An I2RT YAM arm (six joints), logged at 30 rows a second.
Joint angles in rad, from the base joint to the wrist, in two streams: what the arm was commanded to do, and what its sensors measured. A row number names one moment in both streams.
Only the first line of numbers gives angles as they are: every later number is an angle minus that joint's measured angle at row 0.
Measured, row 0: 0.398, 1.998, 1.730, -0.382, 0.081, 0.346
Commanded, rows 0 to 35: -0.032, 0.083, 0.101, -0.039, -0.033, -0.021; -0.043, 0.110, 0.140, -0.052, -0.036, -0.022; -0.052, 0.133, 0.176, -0.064, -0.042, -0.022; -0.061, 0.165, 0.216, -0.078, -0.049, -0.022; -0.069, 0.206, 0.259, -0.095, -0.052, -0.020; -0.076, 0.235, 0.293, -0.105, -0.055, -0.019; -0.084, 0.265, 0.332, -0.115, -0.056, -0.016; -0.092, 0.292, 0.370, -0.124, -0.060, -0.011; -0.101, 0.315, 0.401, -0.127, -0.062, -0.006; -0.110, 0.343, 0.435, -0.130, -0.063, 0.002; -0.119, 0.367, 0.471, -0.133, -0.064, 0.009; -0.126, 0.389, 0.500, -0.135, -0.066, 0.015; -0.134, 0.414, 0.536, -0.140, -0.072, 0.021; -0.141, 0.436, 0.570, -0.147, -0.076, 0.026; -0.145, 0.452, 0.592, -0.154, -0.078, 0.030; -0.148, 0.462, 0.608, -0.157, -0.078, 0.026; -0.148, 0.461, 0.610, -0.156, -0.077, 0.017; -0.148, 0.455, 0.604, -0.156, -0.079, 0.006; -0.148, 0.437, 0.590, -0.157, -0.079, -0.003; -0.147, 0.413, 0.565, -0.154, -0.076, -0.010; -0.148, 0.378, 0.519, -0.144, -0.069, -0.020; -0.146, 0.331, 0.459, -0.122, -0.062, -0.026; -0.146, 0.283, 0.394, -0.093, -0.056, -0.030; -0.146, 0.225, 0.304, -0.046, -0.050, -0.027; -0.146, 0.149, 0.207, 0.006, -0.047, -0.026; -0.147, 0.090, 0.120, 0.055, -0.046, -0.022; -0.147, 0.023, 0.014, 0.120, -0.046, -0.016; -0.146, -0.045, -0.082, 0.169, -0.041, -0.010; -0.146, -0.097, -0.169, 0.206, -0.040, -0.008; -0.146, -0.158, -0.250, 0.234, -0.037, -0.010; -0.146, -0.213, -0.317, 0.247, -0.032, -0.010; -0.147, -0.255, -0.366, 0.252, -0.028, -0.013; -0.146, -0.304, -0.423, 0.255, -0.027, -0.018; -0.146, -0.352, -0.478, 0.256, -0.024, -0.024; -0.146, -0.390, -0.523, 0.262, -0.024, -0.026; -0.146, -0.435, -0.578, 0.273, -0.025, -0.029
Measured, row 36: -0.149, -0.371, -0.474, 0.216, -0.040, -0.018
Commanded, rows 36 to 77: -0.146, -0.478, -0.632, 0.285, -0.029, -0.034; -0.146, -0.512, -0.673, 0.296, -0.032, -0.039; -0.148, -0.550, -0.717, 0.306, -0.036, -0.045; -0.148, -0.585, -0.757, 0.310, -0.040, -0.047; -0.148, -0.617, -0.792, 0.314, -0.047, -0.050; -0.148, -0.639, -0.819, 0.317, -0.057, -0.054; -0.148, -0.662, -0.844, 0.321, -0.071, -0.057; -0.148, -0.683, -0.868, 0.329, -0.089, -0.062; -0.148, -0.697, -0.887, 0.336, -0.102, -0.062; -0.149, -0.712, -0.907, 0.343, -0.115, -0.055; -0.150, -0.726, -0.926, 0.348, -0.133, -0.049; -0.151, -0.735, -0.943, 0.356, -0.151, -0.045; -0.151, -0.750, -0.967, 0.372, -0.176, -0.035; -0.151, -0.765, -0.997, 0.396, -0.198, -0.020; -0.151, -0.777, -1.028, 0.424, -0.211, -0.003; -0.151, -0.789, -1.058, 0.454, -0.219, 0.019; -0.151, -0.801, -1.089, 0.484, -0.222, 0.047; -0.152, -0.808, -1.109, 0.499, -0.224, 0.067; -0.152, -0.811, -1.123, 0.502, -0.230, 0.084; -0.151, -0.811, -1.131, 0.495, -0.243, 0.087; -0.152, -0.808, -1.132, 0.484, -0.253, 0.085; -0.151, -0.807, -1.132, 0.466, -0.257, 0.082; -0.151, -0.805, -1.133, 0.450, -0.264, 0.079; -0.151, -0.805, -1.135, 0.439, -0.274, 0.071; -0.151, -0.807, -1.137, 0.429, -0.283, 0.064; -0.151, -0.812, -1.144, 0.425, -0.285, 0.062; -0.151, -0.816, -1.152, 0.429, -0.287, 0.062; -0.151, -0.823, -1.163, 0.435, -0.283, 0.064; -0.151, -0.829, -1.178, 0.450, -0.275, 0.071; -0.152, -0.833, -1.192, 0.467, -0.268, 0.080; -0.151, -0.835, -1.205, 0.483, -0.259, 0.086; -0.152, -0.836, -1.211, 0.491, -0.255, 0.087; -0.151, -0.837, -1.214, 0.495, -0.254, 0.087; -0.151, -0.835, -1.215, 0.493, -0.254, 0.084; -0.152, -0.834, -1.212, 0.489, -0.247, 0.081; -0.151, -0.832, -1.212, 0.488, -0.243, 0.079; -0.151, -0.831, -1.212, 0.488, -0.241, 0.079; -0.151, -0.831, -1.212, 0.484, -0.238, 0.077; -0.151, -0.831, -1.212, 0.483, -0.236, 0.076; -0.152, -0.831, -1.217, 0.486, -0.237, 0.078; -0.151, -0.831, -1.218, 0.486, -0.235, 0.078; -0.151, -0.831, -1.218, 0.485, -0.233, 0.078
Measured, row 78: -0.150, -0.821, -1.208, 0.471, -0.248, 0.070
